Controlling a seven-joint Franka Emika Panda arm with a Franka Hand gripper.
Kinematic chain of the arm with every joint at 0, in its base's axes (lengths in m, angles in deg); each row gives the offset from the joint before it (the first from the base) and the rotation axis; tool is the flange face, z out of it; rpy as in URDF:
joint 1: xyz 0 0 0.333 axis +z
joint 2: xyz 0 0 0 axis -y
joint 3: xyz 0 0 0.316 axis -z
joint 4: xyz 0.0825 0 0 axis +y
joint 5: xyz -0.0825 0 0.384 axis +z
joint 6: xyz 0 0 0 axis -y
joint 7: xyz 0.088 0 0 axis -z
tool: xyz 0 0 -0.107 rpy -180 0 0
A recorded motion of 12 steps. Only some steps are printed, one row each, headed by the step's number.
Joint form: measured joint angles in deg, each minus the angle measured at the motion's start. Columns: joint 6, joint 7, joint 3, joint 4, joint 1, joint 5, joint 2.
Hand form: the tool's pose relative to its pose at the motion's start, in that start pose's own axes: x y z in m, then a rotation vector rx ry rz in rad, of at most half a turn. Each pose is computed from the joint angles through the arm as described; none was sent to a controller.
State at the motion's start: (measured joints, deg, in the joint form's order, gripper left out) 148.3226 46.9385 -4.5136 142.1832 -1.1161 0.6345 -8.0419
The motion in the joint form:
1: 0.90 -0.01 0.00 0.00 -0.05 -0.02 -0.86
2: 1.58 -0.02 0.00 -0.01 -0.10 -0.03 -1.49
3: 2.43 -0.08 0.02 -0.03 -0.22 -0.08 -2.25
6: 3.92 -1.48 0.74 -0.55 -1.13 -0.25 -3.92
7: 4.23 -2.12 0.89 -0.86 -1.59 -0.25 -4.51
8: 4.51 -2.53 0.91 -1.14 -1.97 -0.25 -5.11
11: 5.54 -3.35 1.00 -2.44 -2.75 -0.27 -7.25
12: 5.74 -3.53 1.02 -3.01 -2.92 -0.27 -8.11
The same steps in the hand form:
1: 0.0006 0.0000 0.0057 0.0011 -0.0001 0.0006
2: 0.0011 0.0001 0.0098 0.0024 0.0001 0.0013
3: 0.0022 0.0005 0.0147 0.0042 0.0011 0.0022
6: 0.0144 0.0074 0.0230 0.0080 0.0063 0.0038
7: 0.0192 0.0098 0.0256 0.0087 0.0066 0.0034
8: 0.0225 0.0113 0.0284 0.0088 0.0057 0.0034
11: 0.0325 0.0118 0.0372 0.0127 0.0070 0.0044
12: 0.0355 0.0112 0.0409 0.0123 0.0053 0.0048

